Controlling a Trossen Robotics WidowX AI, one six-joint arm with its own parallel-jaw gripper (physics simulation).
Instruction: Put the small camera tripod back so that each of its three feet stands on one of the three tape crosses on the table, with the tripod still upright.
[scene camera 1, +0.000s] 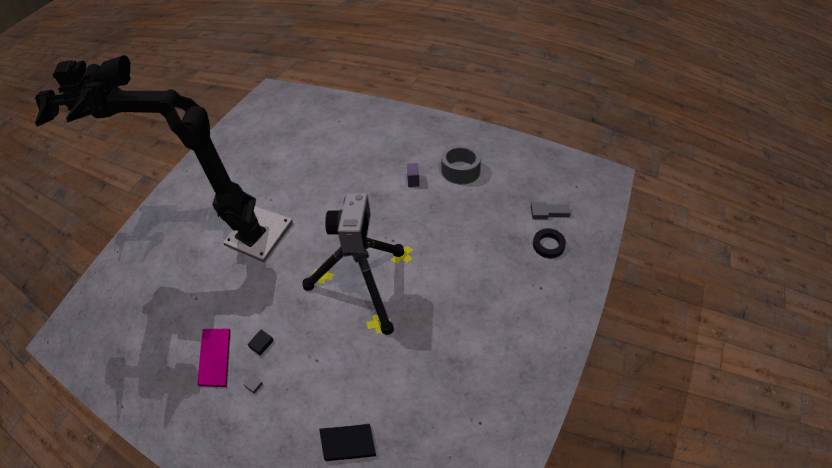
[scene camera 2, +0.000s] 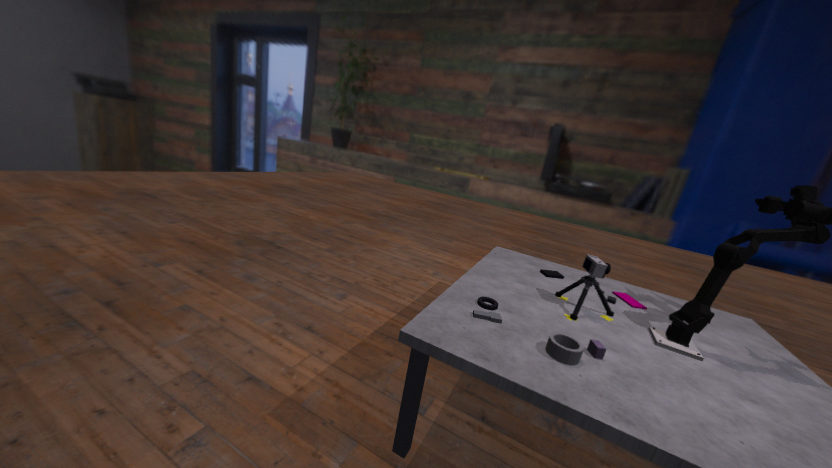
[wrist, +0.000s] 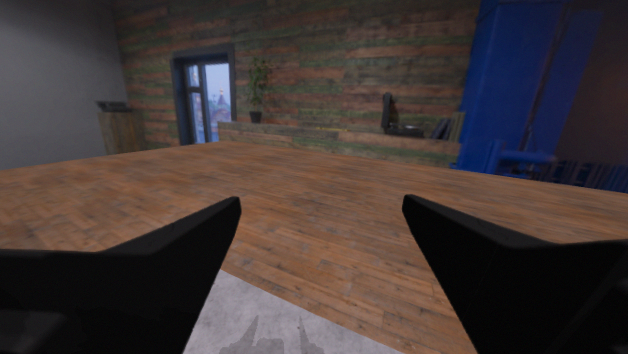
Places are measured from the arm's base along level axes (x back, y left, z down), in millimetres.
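Where they show: gripper, fingertip midpoint: (scene camera 1: 51, 122) (wrist: 322, 203); arm's base at its link origin: (scene camera 1: 250, 233) (scene camera 2: 677, 340).
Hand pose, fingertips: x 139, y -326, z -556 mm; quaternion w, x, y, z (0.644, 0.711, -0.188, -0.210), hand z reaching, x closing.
Note:
Each offset is from my fingertips to the centre of the thing. "spot": to the spot under its first point. Level surfaces: height alone.
The tripod {dx -442, dy +340, dz +456 mm} (scene camera 1: 374, 291) (scene camera 2: 589, 281) stands upright on three black legs, with a light grey camera (scene camera 1: 353, 224) (scene camera 2: 595, 266) on top. Its left foot {spot: dx -372, dy +285, dz +550 mm} (scene camera 1: 308, 284) in scene camera 1 is beside a yellow tape cross {dx -372, dy +335, dz +568 mm} (scene camera 1: 325, 276), off its lower left. The back right foot {spot: dx -489, dy +463, dz +544 mm} (scene camera 1: 397, 250) overlaps the upper left of the second cross {dx -491, dy +475, dz +568 mm} (scene camera 1: 404, 256). The front foot {spot: dx -581, dy +285, dz +554 mm} (scene camera 1: 387, 328) is at the right edge of the third cross {dx -553, dy +293, dz +568 mm} (scene camera 1: 374, 323). My gripper (scene camera 1: 53, 121) (wrist: 322, 203) is open and empty, high up and well left of the tripod in scene camera 1.
On the table {dz +569 mm} (scene camera 1: 494, 349) are a grey ring {dx -467, dy +786, dz +545 mm} (scene camera 1: 460, 172), a purple block {dx -383, dy +692, dz +549 mm} (scene camera 1: 413, 175), a grey stepped piece {dx -733, dy +772, dz +561 mm} (scene camera 1: 541, 210), a black ring {dx -771, dy +671, dz +561 mm} (scene camera 1: 538, 252), a magenta plate {dx -300, dy +4, dz +565 mm} (scene camera 1: 214, 357), a black block {dx -370, dy +103, dz +561 mm} (scene camera 1: 260, 342), a small grey piece {dx -422, dy +10, dz +563 mm} (scene camera 1: 253, 385) and a black slab {dx -664, dy +17, dz +561 mm} (scene camera 1: 347, 442).

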